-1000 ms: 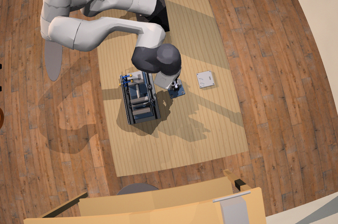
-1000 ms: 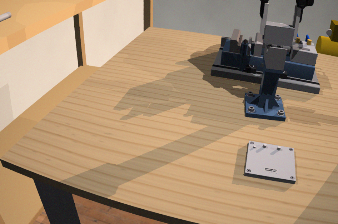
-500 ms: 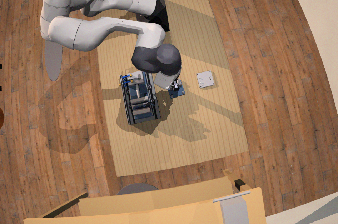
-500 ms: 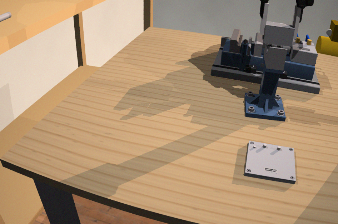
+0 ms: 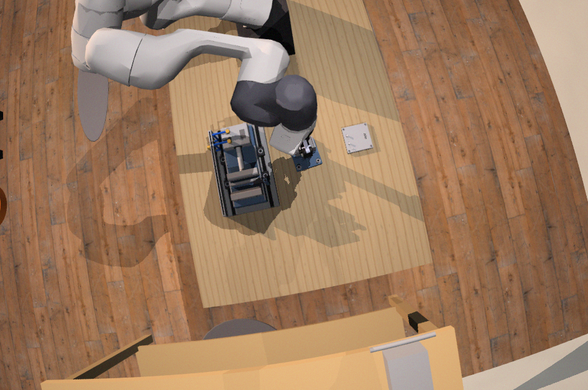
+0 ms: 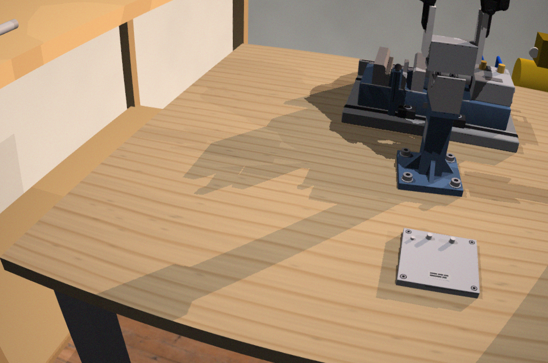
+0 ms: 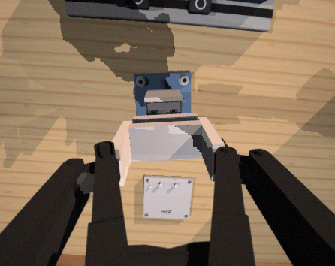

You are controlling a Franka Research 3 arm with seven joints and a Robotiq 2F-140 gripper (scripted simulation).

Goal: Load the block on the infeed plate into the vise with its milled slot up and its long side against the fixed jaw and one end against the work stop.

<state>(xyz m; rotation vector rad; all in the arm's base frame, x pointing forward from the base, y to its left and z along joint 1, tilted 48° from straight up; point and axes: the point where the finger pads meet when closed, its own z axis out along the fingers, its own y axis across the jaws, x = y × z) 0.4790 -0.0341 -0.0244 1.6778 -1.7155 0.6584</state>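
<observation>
Now: the part 30 mm below my hand. The rest, counted from my hand: work stop: 50 mm ahead, 170 mm to the right, 120 mm below; v-block post: 150 mm below; work stop post: 60 mm ahead, 140 mm to the right, 150 mm below.
</observation>
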